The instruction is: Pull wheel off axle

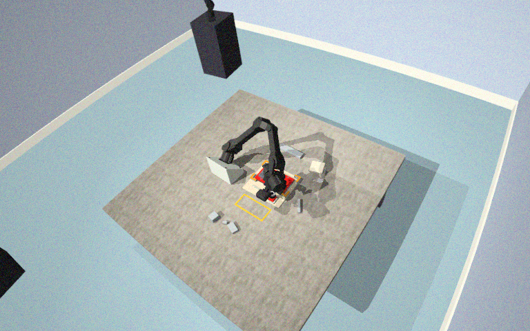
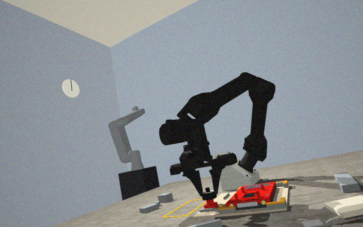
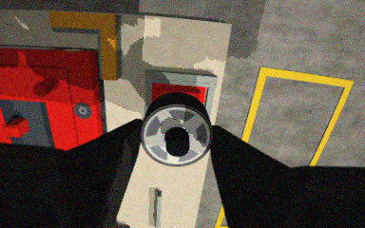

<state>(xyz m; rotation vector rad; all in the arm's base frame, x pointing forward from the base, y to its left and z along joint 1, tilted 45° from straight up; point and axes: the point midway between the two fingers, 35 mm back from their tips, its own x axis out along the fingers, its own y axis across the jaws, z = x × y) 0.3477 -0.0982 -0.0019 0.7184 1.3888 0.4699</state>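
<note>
My gripper tip is 10 mm above the upright axle. Also, from my gripper tip: wheel right at my gripper tip; cream slab 310 mm to the left, 130 mm ahead, 40 mm below.
</note>
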